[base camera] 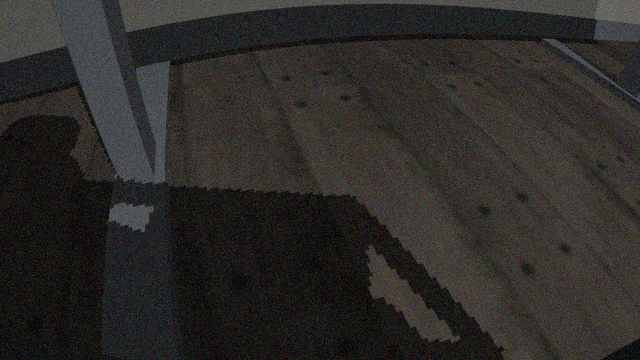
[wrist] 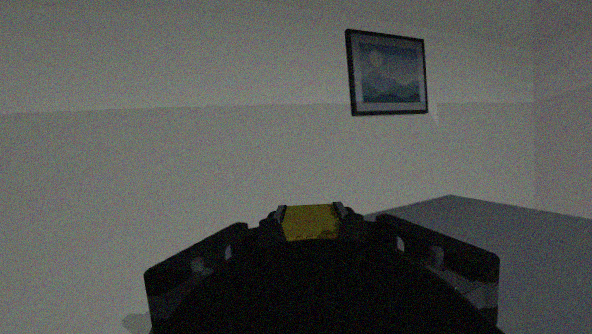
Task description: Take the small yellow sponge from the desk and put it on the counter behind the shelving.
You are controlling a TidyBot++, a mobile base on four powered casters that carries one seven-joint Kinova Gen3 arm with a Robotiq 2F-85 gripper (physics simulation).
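Frame: origin at the arm's base, x back, y right, z up, level; centimetres.
Seen in the pictures: gripper, fingertip midpoint: [wrist: 310, 214].
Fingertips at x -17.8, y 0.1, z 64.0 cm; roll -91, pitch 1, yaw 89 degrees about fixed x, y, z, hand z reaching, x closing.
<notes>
Pixels of each thing's top centre, then the offset from my fingertips to it. "*": a spot on its surface instead. Level surfaces: height alone.
- small yellow sponge at its top centre: [wrist: 308, 215] dx +2.7, dy -0.1, dz +0.8 cm
- grey counter top at its surface level: dz -31.7 cm
- grey support leg at a spot on its surface: [base camera: 102, 90] * dx -22.5, dy -24.3, dz -86.7 cm
The small yellow sponge [wrist: 311, 222] is between the fingertips in the wrist view, at the lower middle. My gripper [wrist: 310, 214] is shut on it. The grey counter top [wrist: 530, 250] shows at the lower right of the wrist view, to the right of and beyond the gripper. The gripper hides part of the counter's near side. Whether the sponge is over the counter top, I cannot tell. The desk and the shelving do not show in either view.
In the base camera view a grey support leg [base camera: 102, 90] stands close ahead at the left, its foot bar [base camera: 140, 290] running toward the base. A dark skirting [base camera: 350, 21] runs along the wall. A framed picture [wrist: 390, 75] hangs above the counter. A shadow covers the near floor.
</notes>
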